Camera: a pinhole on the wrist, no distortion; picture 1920 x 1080 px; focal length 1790.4 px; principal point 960.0 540.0 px. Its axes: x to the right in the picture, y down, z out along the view. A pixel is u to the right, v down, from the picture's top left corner.
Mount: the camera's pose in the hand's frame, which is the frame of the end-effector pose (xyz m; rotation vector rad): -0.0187 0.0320 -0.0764 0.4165 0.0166 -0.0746
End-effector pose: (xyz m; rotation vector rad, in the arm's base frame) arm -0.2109 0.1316 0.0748 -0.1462 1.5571 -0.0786
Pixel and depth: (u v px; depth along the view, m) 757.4 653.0 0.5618
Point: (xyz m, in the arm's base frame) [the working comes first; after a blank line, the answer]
In the camera's frame: -0.0636 0.0355 0.5618

0.2479 0.0058 0.1790
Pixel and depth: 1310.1 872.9 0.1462
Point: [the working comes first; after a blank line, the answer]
In the camera's frame: 0.0286 0.0272 0.1462

-0.1433 0.1285 0.0641
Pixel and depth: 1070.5 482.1 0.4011
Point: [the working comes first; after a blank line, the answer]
In the camera's frame: 0.0248 -0.0130 0.4011

0.0793 0.0010 0.0922
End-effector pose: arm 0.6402 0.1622 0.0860 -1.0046 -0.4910 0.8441
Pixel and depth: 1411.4 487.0 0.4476
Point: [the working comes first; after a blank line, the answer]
In the camera's frame: 0.1129 -0.0132 0.4476

0.5326 0.3633 0.3864
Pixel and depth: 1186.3 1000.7 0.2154
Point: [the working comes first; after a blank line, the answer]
In the camera's frame: 0.0272 0.0554 0.2154

0.5503 0.2462 0.1585
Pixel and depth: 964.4 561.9 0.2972
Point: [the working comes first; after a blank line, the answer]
In the camera's frame: 0.0007 0.0036 0.2972

0.5239 0.2297 0.2539
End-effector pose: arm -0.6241 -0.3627 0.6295 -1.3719 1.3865 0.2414
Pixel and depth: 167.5 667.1 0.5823
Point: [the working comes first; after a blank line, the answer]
In the camera's frame: -0.2577 0.0413 0.5823

-0.3291 0.1143 0.7419
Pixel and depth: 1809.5 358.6 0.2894
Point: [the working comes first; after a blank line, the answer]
In the camera's frame: 0.1373 -0.0293 0.2894

-0.4022 -0.3342 0.5411
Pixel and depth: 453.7 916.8 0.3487
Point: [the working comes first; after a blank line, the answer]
In the camera's frame: -0.0986 0.0734 0.3487

-0.4816 -0.1000 0.6336
